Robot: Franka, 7 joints.
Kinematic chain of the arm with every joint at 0, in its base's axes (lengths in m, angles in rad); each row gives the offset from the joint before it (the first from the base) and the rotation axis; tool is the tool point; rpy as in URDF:
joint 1: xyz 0 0 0.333 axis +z
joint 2: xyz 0 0 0 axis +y
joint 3: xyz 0 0 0.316 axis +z
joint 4: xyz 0.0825 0 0 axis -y
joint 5: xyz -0.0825 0 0.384 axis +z
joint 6: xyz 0 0 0 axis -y
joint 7: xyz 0.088 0 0 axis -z
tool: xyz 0 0 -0.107 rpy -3.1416 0 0
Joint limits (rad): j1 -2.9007..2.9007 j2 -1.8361..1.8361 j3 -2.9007..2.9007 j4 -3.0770..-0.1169 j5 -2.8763..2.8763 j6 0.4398..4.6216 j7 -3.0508..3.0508
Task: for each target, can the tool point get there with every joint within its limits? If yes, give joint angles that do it. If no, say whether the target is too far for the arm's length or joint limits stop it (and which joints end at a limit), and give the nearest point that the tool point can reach.
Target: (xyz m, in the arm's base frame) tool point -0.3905 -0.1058 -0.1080
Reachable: yes | joints -2.3005 1.2259 -0.2840 -1.9826 -1.2510 1.9510 -1.3589
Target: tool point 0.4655 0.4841 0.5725
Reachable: yes | joints 1.3287 0.3763 -0.7577 -1.3781 -2.2622 3.1350 2.2035
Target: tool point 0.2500 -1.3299 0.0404
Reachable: no: too far | nearest point 0.1549 -0.8241 0.1517 | short by 0.527 m
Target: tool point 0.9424 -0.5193 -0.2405
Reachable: no: too far | nearest point 0.6631 -0.3654 -0.0705 | short by 0.361 m
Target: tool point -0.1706 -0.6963 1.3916
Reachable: no: too far | nearest point -0.1145 -0.4672 1.0433 | short by 0.421 m
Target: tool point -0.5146 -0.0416 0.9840
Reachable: yes | joints -0.8851 -0.3412 -1.6527 -0.8585 -1.2175 2.2681 1.1362
